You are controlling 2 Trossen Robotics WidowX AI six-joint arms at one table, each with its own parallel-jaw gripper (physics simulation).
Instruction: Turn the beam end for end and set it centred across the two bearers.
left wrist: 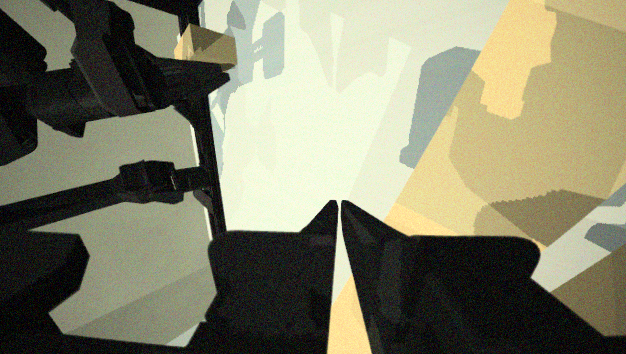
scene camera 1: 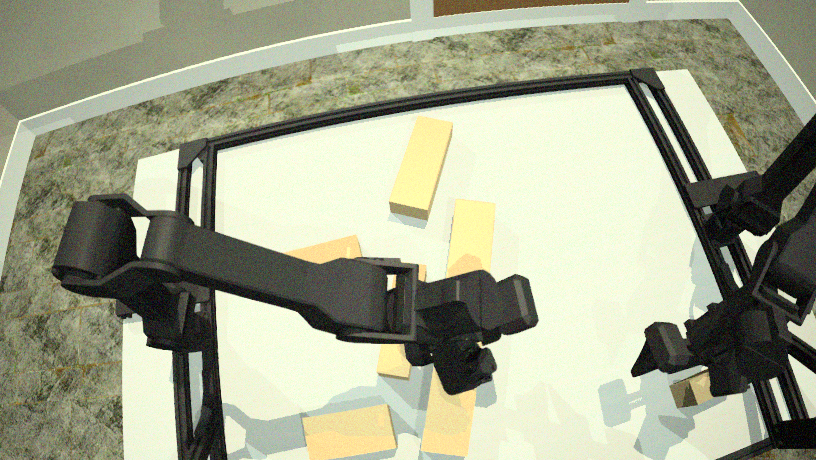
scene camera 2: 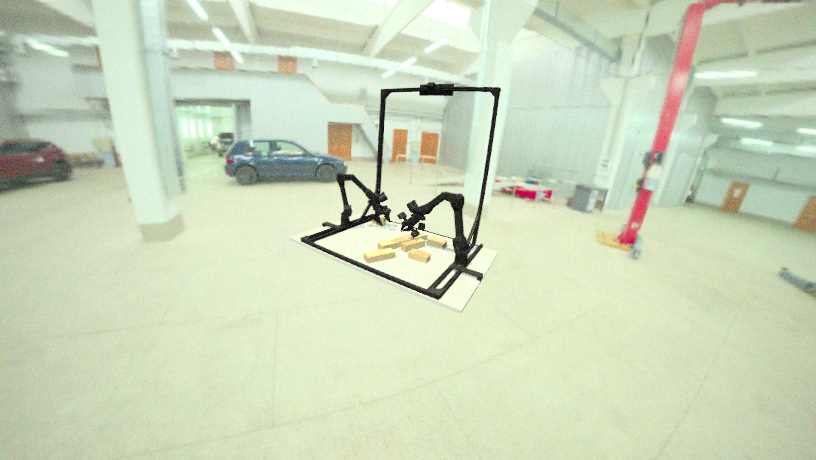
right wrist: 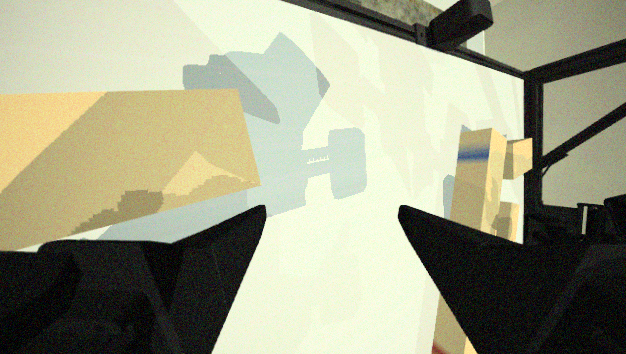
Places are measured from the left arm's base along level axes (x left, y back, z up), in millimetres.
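Pixels of known places: left gripper, between the fingertips: (left wrist: 338, 206) (scene camera 1: 501, 329) (scene camera 2: 401, 231); right gripper, between the fingertips: (left wrist: 226, 73) (scene camera 1: 650, 372) (scene camera 2: 385, 223) (right wrist: 331, 211); left arm's base, origin of its link: (scene camera 1: 191, 332) (scene camera 2: 460, 262); right arm's base, origin of its link: (left wrist: 205, 176) (scene camera 1: 719, 229) (scene camera 2: 345, 225).
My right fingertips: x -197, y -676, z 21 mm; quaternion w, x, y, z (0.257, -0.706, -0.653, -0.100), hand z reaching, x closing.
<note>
Ahead of a thing's pixels: the offset from my right fingertips to its top centre. "spot": to the spot under its first point.
The long pale wooden beam @[dx +145, dy +255, dz -2 mm] (scene camera 1: 473, 228) (scene camera 2: 393, 243) (left wrist: 510, 150) lies lengthwise mid-table; in the right wrist view the beam (right wrist: 467, 180) shows a blue band and part of a red mark. My left gripper (scene camera 1: 464, 368) (left wrist: 338, 206) is shut with bare tips, over the beam's middle in scene camera 1, hiding part of it. My right gripper (scene camera 1: 680, 371) (right wrist: 331, 211) is open and empty, near a wooden block @[dx -43, dy -100, dz +23 mm] (scene camera 1: 692, 388) (right wrist: 175, 140) (left wrist: 210, 47). Other blocks lie at the top @[spot: dx +407, dy +262, dz -2 mm] (scene camera 1: 422, 165) and bottom left (scene camera 1: 349, 431); I cannot tell which blocks are the bearers.
A block @[dx +163, dy +339, dz +4 mm] (scene camera 1: 394, 360) lies close beside the beam, and another block @[dx +270, dy +443, dz -2 mm] (scene camera 1: 331, 249) is partly hidden behind my left arm. A black frame @[spot: dx +557, dy +233, dz -21 mm] (scene camera 1: 422, 102) (scene camera 2: 371, 267) borders the white table, with an upright gantry (scene camera 2: 381, 137) in scene camera 2.
</note>
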